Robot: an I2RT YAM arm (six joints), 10 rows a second.
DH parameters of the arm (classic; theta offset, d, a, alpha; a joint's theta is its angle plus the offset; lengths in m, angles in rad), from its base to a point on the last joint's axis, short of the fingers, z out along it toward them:
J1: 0 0.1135 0.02 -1.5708
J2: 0 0 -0.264 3.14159
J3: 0.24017 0 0.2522 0
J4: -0.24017 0 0.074 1.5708
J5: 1.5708 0 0 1.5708
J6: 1.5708 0.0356 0 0
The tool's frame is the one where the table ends.
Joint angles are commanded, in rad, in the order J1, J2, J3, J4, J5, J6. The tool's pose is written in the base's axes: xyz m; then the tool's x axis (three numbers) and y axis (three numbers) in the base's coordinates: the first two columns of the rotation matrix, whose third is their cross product. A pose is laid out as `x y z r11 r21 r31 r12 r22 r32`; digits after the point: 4 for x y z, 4 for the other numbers.
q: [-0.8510, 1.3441, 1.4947, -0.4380, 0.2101, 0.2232]
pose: 0.1910 -0.2291 0.4360 0.0097 0.3173 -0.9483 0.8871 0.4349 0.1546
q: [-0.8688, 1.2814, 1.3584, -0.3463, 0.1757, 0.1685]
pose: 0.1821 -0.2250 0.4162 -0.0250 0.2853 -0.9581 0.8772 0.4659 0.1158
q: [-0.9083, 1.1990, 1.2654, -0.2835, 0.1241, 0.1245]
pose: 0.1634 -0.2166 0.4120 -0.0251 0.2325 -0.9723 0.8666 0.4900 0.0948
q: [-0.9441, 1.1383, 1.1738, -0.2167, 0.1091, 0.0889]
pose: 0.1491 -0.2126 0.4021 -0.0282 0.1894 -0.9815 0.8739 0.4813 0.0678
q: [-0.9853, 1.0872, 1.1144, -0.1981, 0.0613, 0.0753]
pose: 0.1355 -0.2083 0.3952 -0.0286 0.1790 -0.9834 0.8699 0.4892 0.0637
